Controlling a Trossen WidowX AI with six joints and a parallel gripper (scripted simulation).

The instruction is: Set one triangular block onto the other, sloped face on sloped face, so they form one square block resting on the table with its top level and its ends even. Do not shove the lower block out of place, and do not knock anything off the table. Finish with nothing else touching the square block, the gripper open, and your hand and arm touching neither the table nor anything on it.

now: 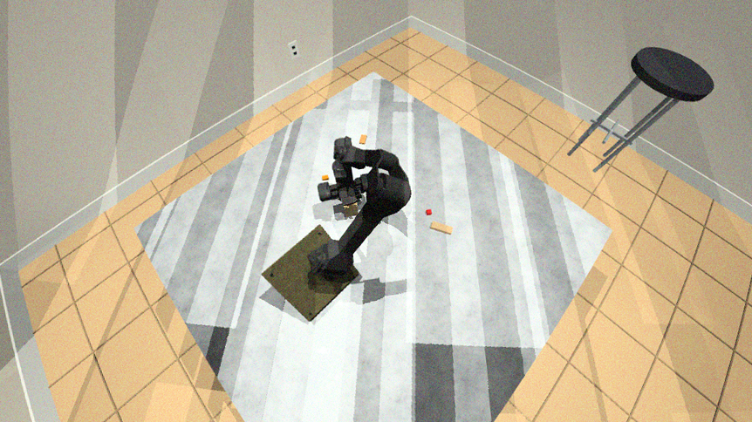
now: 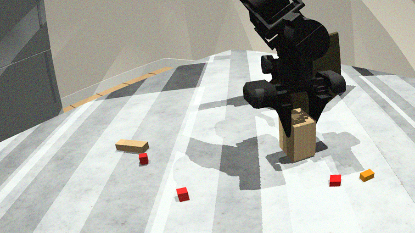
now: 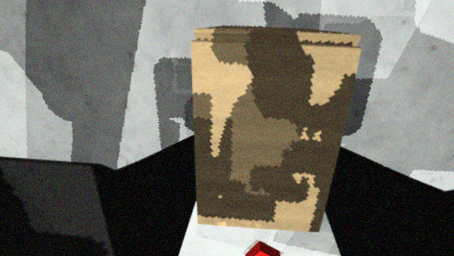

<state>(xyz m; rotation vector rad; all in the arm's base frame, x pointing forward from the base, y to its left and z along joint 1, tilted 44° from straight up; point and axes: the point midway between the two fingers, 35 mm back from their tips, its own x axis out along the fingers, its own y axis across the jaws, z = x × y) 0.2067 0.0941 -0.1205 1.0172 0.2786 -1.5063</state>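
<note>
Now: the triangular block 10 mm to the left of my gripper tip and 10 mm above it. Round my gripper tip: orange block (160 mm to the left, 40 mm below); then flat tan plank (290 mm to the right, 200 mm ahead, 40 mm below).
</note>
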